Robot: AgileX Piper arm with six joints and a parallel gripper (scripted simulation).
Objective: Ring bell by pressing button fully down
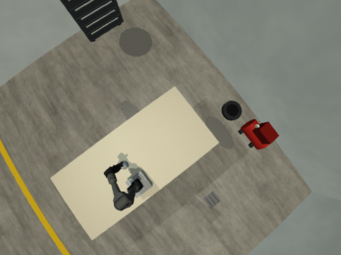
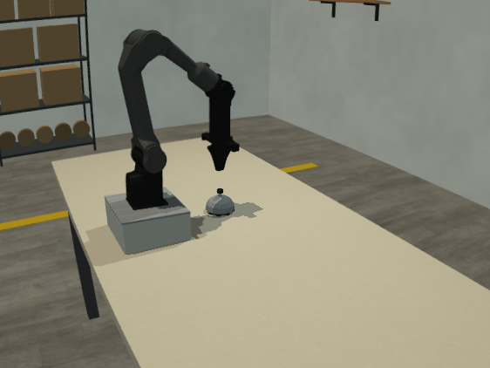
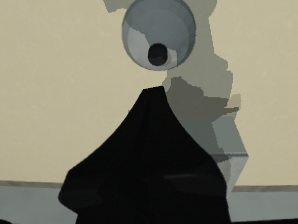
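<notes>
Right now my hand is 80 mm above the bell button. Round my hand: bell 90 mm below.
</notes>
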